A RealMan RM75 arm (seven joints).
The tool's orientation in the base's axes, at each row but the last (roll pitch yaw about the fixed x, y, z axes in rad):
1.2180 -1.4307 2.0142
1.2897 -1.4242 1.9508
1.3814 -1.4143 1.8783
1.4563 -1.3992 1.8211
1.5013 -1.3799 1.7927
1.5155 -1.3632 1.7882
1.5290 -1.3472 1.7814
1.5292 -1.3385 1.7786
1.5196 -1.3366 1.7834
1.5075 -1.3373 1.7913
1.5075 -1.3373 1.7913
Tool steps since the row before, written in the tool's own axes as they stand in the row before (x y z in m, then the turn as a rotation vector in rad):
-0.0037 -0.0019 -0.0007 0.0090 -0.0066 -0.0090
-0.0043 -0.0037 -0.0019 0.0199 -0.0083 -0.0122
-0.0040 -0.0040 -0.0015 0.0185 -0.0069 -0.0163
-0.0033 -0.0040 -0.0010 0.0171 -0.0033 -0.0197
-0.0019 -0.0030 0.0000 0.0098 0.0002 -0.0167
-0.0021 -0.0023 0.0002 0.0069 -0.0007 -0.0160
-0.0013 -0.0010 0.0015 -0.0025 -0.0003 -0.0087
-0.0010 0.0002 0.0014 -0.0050 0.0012 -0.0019
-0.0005 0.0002 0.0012 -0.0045 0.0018 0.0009
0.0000 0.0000 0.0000 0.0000 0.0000 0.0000
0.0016 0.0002 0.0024 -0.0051 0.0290 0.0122
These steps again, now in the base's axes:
-0.0006 0.0013 -0.0039 -0.0101 0.0068 0.0076
-0.0020 0.0029 -0.0049 -0.0140 0.0096 0.0180
-0.0018 0.0032 -0.0046 -0.0178 0.0076 0.0167
-0.0014 0.0032 -0.0039 -0.0207 0.0034 0.0159
-0.0004 0.0026 -0.0024 -0.0169 -0.0009 0.0094
-0.0001 0.0018 -0.0025 -0.0162 -0.0005 0.0064
0.0014 0.0009 -0.0015 -0.0085 -0.0017 -0.0026
0.0015 -0.0002 -0.0009 -0.0014 -0.0026 -0.0046
0.0012 -0.0001 -0.0004 0.0014 -0.0026 -0.0039
0.0000 0.0000 0.0000 0.0000 0.0000 0.0000
0.0023 0.0005 0.0016 0.0167 -0.0271 0.0019

